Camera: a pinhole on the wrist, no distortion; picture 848 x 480 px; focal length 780.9 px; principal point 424.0 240.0 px. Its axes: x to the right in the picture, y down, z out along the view. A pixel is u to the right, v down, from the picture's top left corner.
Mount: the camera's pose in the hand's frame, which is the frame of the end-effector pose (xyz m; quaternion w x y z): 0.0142 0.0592 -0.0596 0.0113 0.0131 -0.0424 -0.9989
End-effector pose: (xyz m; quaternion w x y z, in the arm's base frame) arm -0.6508 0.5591 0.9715 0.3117 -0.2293 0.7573 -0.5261
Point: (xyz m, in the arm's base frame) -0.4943 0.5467 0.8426
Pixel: 707 103
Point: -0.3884 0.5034 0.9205
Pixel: 798 391
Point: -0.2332 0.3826 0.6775
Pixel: 566 95
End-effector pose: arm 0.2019 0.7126 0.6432 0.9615 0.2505 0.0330 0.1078
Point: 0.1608 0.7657 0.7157
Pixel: 749 60
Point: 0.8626 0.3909 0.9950
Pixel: outside the picture
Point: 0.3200 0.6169 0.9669
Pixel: 254 320
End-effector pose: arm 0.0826 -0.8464 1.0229 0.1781 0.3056 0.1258 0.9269
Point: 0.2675 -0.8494 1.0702
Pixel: outside the picture
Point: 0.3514 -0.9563 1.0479
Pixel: outside the picture
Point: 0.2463 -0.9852 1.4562
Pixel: 347 33
